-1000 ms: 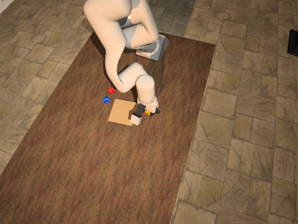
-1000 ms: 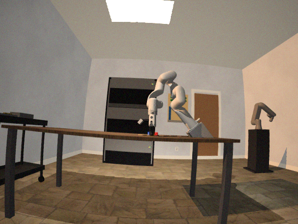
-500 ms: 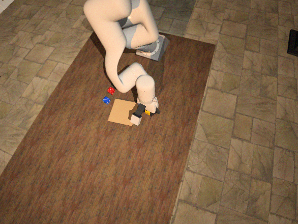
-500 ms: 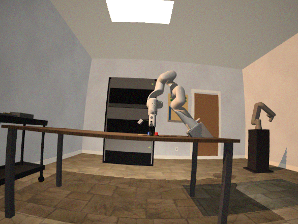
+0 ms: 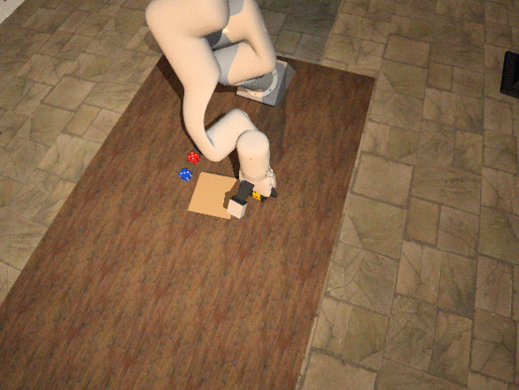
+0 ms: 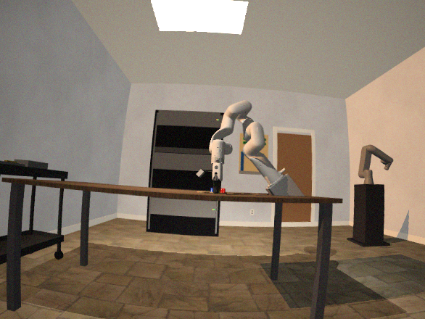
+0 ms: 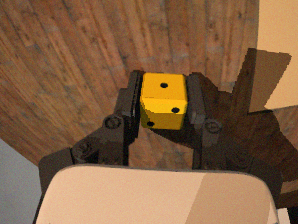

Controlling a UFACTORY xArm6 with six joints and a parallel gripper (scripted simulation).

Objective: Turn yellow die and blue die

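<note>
Right now my hand is 13 cm to the left of the tan mat, 6 cm short of it and 2 cm above it. Also, from my hand: yellow die: 1 cm below; then red die: 26 cm to the right, 3 cm behind, 1 cm below; then blue die: 25 cm to the right, 4 cm ahead, 1 cm below.
</note>
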